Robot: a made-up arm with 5 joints. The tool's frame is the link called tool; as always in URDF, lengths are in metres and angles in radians. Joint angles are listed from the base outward.
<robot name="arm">
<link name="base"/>
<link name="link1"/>
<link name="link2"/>
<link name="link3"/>
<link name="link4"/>
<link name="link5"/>
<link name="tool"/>
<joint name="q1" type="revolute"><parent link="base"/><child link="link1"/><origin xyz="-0.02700 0.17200 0.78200" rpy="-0.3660 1.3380 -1.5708"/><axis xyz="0 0 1"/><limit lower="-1.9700" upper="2.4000"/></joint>
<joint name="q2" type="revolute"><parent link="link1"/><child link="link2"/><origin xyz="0.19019 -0.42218 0.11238" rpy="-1.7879 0.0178 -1.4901"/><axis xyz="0 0 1"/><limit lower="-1.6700" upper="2.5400"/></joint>
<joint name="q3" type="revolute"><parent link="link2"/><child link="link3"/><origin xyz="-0.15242 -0.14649 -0.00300" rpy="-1.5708 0.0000 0.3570"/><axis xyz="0 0 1"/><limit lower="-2.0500" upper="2.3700"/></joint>
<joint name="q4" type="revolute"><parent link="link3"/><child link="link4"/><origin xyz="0.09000 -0.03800 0.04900" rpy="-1.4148 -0.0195 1.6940"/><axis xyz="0 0 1"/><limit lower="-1.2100" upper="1.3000"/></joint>
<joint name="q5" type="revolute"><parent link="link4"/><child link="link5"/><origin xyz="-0.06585 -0.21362 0.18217" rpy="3.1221 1.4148 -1.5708"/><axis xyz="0 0 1"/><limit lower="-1.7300" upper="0.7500"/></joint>
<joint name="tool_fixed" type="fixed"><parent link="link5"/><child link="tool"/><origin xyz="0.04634 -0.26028 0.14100" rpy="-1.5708 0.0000 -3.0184"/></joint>
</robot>
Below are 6 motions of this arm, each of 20 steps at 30 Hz.
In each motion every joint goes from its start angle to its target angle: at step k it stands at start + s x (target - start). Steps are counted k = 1, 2, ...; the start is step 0. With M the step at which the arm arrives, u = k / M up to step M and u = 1 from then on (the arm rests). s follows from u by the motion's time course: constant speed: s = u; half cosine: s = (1 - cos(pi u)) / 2; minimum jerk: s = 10 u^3 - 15 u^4 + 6 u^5.
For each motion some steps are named. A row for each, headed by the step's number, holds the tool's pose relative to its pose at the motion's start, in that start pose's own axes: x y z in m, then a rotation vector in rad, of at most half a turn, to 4 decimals.
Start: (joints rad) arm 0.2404 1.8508 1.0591 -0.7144 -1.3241
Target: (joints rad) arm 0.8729 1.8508 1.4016 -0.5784 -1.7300
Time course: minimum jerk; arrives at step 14
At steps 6, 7, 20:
6: 0.0869 0.1804 0.0363 -0.2711 0.2437 0.1738
7: 0.1103 0.2488 0.0352 -0.3770 0.3325 0.2201
20: 0.1597 0.4948 -0.0338 -0.8118 0.6642 0.3111

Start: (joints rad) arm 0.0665 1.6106 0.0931 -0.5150 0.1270
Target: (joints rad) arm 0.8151 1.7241 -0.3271 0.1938 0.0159
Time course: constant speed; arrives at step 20
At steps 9, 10, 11, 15, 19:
9: 0.0124 0.0473 -0.0793 0.5990 0.0347 -0.1153
10: 0.0121 0.0541 -0.0894 0.6656 0.0407 -0.1268
11: 0.0114 0.0614 -0.0998 0.7323 0.0469 -0.1381
15: 0.0052 0.0960 -0.1427 0.9983 0.0744 -0.1816
19: -0.0069 0.1406 -0.1860 1.2630 0.1045 -0.2233

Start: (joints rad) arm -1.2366 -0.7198 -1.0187 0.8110 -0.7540
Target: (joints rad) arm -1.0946 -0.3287 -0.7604 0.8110 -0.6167
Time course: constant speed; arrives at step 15
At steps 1, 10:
1: -0.0051 -0.0069 0.0015 -0.0049 -0.0135 -0.0248
10: -0.0594 -0.0652 0.0158 -0.0366 -0.1526 -0.2441

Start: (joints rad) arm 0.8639 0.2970 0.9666 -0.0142 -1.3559
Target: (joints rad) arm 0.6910 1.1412 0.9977 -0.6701 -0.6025
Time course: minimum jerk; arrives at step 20
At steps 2, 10, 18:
2: -0.0015 -0.0025 -0.0005 0.0043 -0.0059 -0.0008
10: -0.0727 -0.1331 -0.0632 0.2342 -0.3113 -0.0978
18: -0.1182 -0.2133 -0.1770 0.4100 -0.5524 -0.2787

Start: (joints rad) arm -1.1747 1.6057 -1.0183 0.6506 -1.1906
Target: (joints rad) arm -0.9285 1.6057 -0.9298 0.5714 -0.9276
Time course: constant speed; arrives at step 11
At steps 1, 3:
1: 0.0003 -0.0064 -0.0116 0.0214 -0.0185 0.0003
3: 0.0010 -0.0181 -0.0356 0.0639 -0.0549 -0.0002

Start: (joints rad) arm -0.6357 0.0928 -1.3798 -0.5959 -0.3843
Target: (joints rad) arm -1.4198 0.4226 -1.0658 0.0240 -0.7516
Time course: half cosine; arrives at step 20
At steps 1, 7, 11, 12, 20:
1: 0.0018 -0.0008 0.0004 -0.0007 0.0073 0.0045
7: 0.0864 -0.0270 0.0099 -0.0446 0.3338 0.1793
11: 0.1865 -0.0386 -0.0034 -0.1229 0.7246 0.3207
12: 0.2105 -0.0394 -0.0107 -0.1470 0.8236 0.3455
20: 0.3084 -0.0399 -0.0595 -0.2769 1.2688 0.3996

